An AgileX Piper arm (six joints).
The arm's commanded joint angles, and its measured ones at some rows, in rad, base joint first. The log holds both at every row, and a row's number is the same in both.
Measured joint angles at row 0:
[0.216, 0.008, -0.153, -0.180, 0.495, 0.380]
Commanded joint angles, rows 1 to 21:
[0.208, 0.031, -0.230, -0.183, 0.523, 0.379]
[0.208, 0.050, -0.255, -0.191, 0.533, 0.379]
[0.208, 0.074, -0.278, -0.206, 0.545, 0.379]
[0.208, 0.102, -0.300, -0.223, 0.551, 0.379]
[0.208, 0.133, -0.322, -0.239, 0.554, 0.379]
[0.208, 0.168, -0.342, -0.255, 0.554, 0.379]
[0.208, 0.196, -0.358, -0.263, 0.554, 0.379]
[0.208, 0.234, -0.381, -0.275, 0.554, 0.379]
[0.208, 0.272, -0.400, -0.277, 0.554, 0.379]
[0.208, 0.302, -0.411, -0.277, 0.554, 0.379]
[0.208, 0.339, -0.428, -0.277, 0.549, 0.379]
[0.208, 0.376, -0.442, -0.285, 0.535, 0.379]
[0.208, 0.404, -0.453, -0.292, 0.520, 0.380]
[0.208, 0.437, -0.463, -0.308, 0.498, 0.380]
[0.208, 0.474, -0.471, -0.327, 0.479, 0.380]
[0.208, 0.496, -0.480, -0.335, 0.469, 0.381]
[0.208, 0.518, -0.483, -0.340, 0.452, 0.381]
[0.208, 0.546, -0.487, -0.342, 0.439, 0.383]
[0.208, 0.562, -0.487, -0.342, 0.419, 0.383]
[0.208, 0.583, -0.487, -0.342, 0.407, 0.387]
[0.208, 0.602, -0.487, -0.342, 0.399, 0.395]
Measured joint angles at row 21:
[0.216, 0.555, -0.480, -0.327, 0.443, 0.384]
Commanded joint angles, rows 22 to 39:
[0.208, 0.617, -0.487, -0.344, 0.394, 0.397]
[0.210, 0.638, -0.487, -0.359, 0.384, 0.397]
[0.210, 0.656, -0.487, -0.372, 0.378, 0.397]
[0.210, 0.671, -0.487, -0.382, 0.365, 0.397]
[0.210, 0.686, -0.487, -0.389, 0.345, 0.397]
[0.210, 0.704, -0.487, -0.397, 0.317, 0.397]
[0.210, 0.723, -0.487, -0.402, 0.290, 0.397]
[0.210, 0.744, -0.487, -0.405, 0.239, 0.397]
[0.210, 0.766, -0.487, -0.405, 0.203, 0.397]
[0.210, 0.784, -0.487, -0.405, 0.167, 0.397]
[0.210, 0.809, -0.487, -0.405, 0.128, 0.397]
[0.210, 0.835, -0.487, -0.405, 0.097, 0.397]
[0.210, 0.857, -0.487, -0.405, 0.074, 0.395]
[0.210, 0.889, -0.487, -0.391, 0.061, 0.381]
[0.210, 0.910, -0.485, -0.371, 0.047, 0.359]
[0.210, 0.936, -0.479, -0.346, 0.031, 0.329]
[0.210, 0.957, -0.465, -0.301, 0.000, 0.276]
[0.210, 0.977, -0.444, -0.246, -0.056, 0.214]
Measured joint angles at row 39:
[0.216, 0.929, -0.475, -0.337, 0.046, 0.323]
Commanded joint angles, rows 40 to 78:
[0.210, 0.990, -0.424, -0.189, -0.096, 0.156]
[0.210, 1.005, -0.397, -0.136, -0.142, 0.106]
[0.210, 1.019, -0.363, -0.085, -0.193, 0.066]
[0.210, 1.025, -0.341, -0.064, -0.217, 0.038]
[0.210, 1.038, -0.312, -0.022, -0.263, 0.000]
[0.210, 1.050, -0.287, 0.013, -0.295, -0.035]
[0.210, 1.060, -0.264, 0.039, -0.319, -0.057]
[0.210, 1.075, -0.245, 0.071, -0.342, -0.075]
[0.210, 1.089, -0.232, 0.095, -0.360, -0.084]
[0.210, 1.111, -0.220, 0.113, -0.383, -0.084]
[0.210, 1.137, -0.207, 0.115, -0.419, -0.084]
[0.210, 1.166, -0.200, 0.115, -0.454, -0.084]
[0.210, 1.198, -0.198, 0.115, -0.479, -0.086]
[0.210, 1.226, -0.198, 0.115, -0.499, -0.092]
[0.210, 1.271, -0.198, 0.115, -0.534, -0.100]
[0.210, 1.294, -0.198, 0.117, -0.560, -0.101]
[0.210, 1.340, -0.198, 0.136, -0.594, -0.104]
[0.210, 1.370, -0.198, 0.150, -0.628, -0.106]
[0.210, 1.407, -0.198, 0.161, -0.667, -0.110]
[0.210, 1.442, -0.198, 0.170, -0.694, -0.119]
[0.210, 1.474, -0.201, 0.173, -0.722, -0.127]
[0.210, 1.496, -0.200, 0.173, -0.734, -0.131]
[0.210, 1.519, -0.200, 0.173, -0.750, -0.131]
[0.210, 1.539, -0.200, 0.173, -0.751, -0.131]
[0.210, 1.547, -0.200, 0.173, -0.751, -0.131]
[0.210, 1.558, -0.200, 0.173, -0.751, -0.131]
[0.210, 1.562, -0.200, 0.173, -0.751, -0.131]
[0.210, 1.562, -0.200, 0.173, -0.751, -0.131]
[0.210, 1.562, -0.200, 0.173, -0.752, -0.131]
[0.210, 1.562, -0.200, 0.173, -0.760, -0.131]
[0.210, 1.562, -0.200, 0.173, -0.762, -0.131]
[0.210, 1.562, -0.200, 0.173, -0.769, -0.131]
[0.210, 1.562, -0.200, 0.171, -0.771, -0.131]
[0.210, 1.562, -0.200, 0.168, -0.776, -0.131]
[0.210, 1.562, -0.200, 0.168, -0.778, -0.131]
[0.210, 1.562, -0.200, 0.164, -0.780, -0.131]
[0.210, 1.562, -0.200, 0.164, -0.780, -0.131]
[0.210, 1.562, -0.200, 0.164, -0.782, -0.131]
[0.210, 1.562, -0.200, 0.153, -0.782, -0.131]
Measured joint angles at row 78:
[0.216, 1.563, -0.203, 0.168, -0.765, -0.122]
